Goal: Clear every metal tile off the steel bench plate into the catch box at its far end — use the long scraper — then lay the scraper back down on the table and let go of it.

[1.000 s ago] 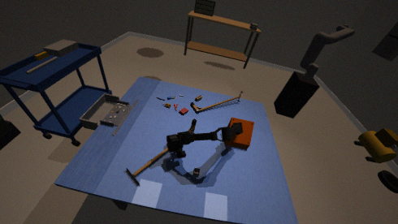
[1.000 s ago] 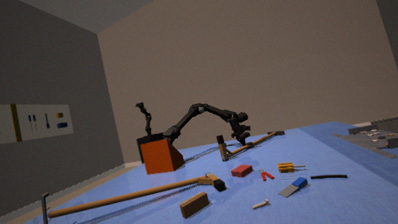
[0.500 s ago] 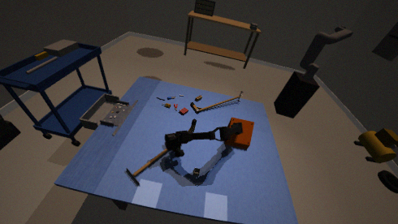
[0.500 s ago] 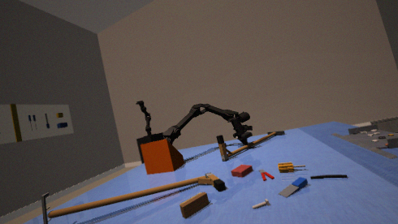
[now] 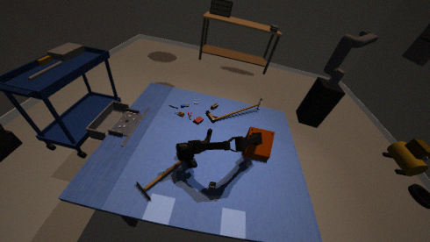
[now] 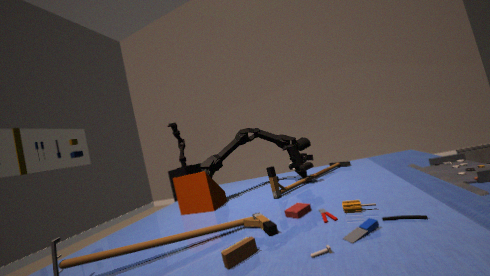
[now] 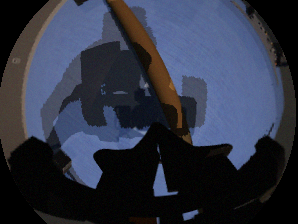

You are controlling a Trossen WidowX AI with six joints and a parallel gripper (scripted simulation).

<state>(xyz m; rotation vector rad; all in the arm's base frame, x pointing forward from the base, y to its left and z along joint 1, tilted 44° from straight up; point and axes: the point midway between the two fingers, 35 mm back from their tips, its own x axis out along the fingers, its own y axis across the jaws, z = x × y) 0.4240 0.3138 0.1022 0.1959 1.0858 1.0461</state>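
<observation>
Right now my gripper tip is 4 cm to the left of the hex key and 3 cm past it. From my gripper tip the other things lie so: red block (45 cm to the right, 5 cm ahead); then long scraper (6 cm above, 3 cm ahead, 1 cm to the left); then yellow screwdriver (46 cm to the right, 22 cm ahead, 1 cm above).
</observation>
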